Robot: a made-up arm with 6 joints.
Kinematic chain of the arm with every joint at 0, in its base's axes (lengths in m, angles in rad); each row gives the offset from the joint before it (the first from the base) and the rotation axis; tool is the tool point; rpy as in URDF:
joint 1: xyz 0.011 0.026 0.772 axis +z
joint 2: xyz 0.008 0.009 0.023 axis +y
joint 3: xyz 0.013 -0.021 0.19 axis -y
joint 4: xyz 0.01 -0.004 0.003 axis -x
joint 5: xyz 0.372 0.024 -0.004 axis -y
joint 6: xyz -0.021 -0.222 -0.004 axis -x
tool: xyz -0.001 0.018 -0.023 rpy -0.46 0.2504 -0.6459
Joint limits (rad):
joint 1: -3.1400..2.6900
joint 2: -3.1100..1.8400
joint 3: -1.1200..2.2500
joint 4: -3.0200..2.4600
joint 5: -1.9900..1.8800
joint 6: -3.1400..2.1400
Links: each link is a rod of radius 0.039 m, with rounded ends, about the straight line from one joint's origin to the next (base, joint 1, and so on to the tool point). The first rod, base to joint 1, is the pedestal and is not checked.
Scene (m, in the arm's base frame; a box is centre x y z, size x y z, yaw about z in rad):
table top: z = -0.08
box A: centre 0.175 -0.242 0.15 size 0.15 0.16 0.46 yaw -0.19
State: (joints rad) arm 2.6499 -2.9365 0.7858 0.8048 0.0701 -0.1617
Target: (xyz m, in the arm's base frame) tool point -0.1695 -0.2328 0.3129
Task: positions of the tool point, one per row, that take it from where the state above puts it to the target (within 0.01 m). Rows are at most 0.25 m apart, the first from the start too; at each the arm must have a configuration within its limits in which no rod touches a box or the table.
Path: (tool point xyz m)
1: 0.4210 -0.1234 0.4306
2: 0.4136 -0.2909 0.5672
3: 0.3251 -0.4219 0.7191
4: 0.1892 -0.4819 0.8727
5: 0.0656 -0.5271 0.6841
6: -0.0362 -0.4726 0.5001
7: -0.0692 -0.3502 0.3519
8: -0.0165 -0.2141 0.2645
9: -0.0264 -0.2113 0.2594
10: -0.0485 -0.2089 0.2569
11: -0.0823 -0.2106 0.2619
12: -0.1243 -0.2186 0.2791
13: -0.1695 -0.2328 0.3129

